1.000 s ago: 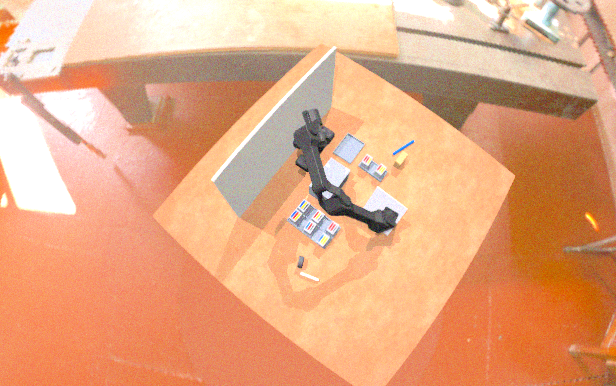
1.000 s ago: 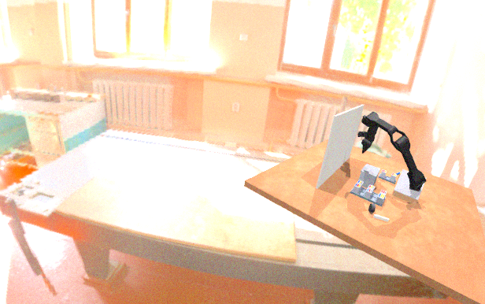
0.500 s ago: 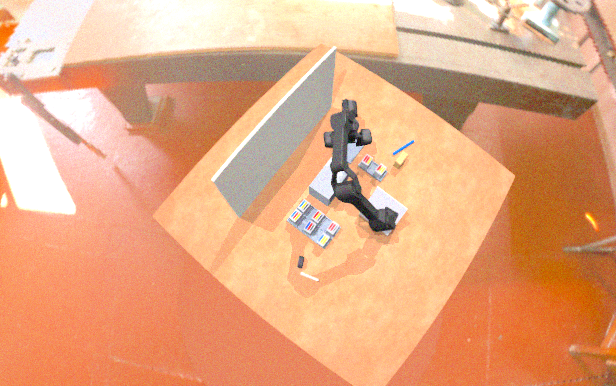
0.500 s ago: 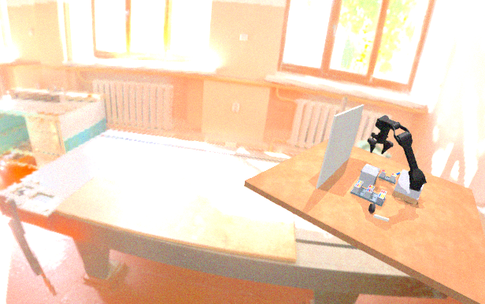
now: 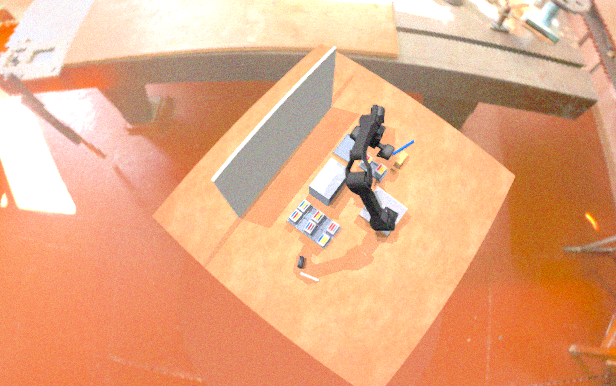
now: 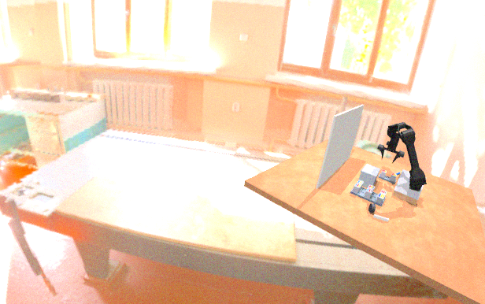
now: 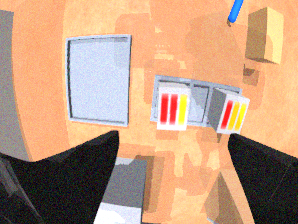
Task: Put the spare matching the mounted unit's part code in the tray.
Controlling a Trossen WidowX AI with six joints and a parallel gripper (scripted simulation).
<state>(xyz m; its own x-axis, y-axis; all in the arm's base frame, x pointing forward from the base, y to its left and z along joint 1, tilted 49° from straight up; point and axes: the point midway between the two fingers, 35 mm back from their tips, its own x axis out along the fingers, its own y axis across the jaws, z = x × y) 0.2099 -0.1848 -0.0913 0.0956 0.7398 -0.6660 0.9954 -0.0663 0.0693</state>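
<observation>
The grey spare is 10 mm behind my gripper tip and 90 mm below it. From my gripper tip the other things lie so: grey mounted unit: 80 mm ahead, 200 mm to the left, 80 mm below; pale blue tray: 100 mm ahead, 20 mm to the right, 120 mm below; wooden block: 130 mm behind, 100 mm to the right, 100 mm below.
</observation>
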